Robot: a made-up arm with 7 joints.
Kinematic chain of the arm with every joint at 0, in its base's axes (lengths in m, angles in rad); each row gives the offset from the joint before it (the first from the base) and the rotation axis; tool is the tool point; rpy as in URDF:
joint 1: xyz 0 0.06 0.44 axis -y
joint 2: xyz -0.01 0.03 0 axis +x
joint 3: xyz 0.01 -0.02 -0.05 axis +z
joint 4: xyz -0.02 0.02 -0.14 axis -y
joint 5: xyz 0 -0.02 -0.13 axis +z
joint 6: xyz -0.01 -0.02 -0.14 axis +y
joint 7: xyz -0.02 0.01 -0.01 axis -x
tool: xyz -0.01 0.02 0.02 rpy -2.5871 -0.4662 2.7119
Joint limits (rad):
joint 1: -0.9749..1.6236
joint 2: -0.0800..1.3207
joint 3: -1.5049..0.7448
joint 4: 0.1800..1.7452
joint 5: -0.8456..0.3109
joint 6: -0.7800..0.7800
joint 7: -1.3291..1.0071
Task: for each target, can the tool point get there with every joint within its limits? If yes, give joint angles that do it. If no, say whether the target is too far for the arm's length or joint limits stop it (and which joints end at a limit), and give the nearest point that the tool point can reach.
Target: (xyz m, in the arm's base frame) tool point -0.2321 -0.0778 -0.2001
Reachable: no: too far | nearest point -0.1634 -0.0151 -0.0107 | short by 0.211 m
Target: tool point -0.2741 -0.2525 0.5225
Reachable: no: joint limits stop it (at a limit: joint 1, joint 2, joint 3, joint 5, joint 6, joint 7) | nearest point -0.1614 -0.2097 0.3532 | short by 0.208 m
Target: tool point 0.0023 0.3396 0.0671
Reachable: yes | joints -0.2882 0.5944 -0.0959 0.5537 -0.6106 -0.0372 0.5503
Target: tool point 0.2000 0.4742 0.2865
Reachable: yes | joints 0.8592 1.0715 -1.1596 0.3196 -0.2841 -0.4631 -0.6599
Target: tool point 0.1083 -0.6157 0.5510
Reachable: no: too far | nearest point 0.1542 -0.2237 0.4929 | short by 0.399 m
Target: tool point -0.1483 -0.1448 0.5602
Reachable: no: joint limits stop it (at a limit: joint 1, joint 2, joint 3, joint 4, joint 5, joint 6, joint 7) | nearest point -0.1259 -0.1610 0.3735 | short by 0.189 m
